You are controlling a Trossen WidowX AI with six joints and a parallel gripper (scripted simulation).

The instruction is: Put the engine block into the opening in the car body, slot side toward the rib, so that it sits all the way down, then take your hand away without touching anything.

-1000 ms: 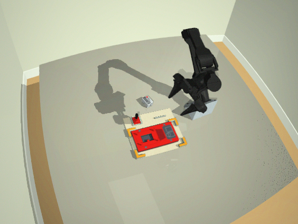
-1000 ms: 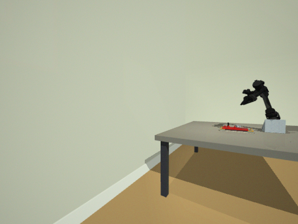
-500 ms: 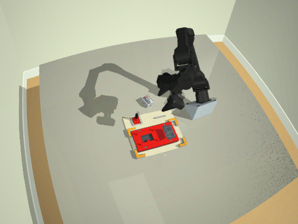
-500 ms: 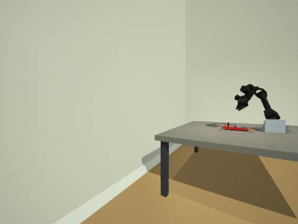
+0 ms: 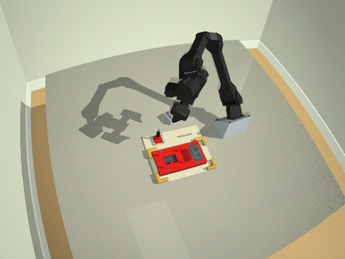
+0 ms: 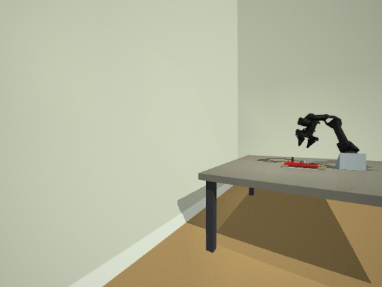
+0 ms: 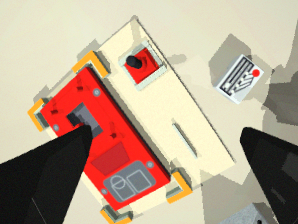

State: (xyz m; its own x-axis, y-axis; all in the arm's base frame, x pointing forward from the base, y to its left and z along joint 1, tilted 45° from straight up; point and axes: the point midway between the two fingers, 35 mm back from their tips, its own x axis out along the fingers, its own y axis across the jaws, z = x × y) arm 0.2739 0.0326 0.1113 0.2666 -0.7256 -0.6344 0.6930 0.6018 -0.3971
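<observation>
The engine block lies 130 mm below my gripper tip, 80 mm to the right of it and 20 mm behind it.
</observation>
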